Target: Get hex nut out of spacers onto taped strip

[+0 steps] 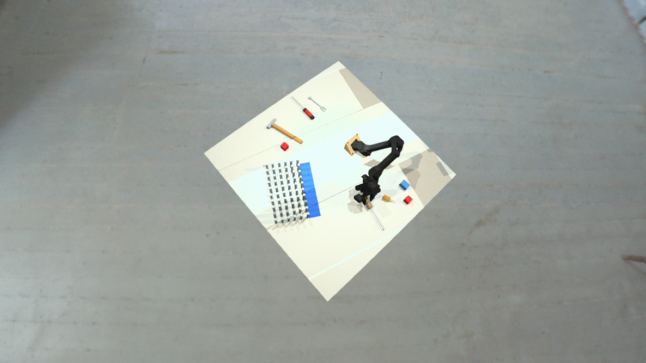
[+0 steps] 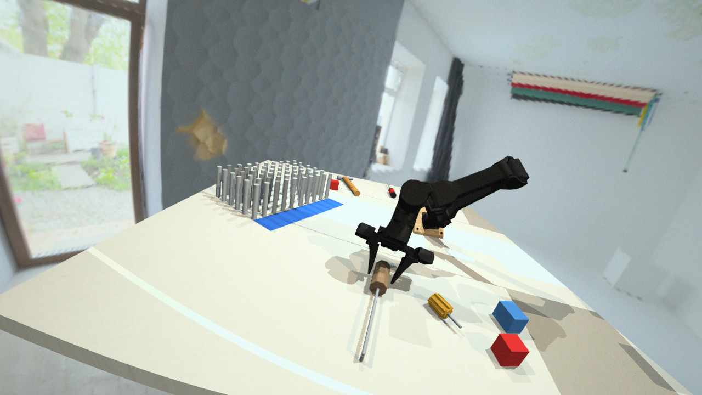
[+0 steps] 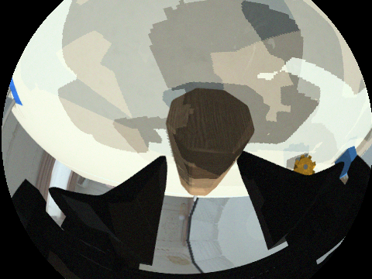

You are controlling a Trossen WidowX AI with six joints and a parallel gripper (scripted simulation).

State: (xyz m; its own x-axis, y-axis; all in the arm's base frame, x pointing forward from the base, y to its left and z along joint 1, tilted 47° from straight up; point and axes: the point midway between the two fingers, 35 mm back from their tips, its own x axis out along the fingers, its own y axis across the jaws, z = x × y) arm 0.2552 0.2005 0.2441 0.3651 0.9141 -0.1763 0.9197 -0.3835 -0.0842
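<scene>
Right now my gripper tip is 10 cm to the right of the hook tool and 3 cm short of it. From my gripper tip the other things lie so: blue taped strip: 36 cm to the right, 19 cm ahead, 2 cm below; then yellow-handled screwdriver: 12 cm behind, 9 cm to the left; then blue cube: 28 cm behind, 12 cm to the left.
</scene>
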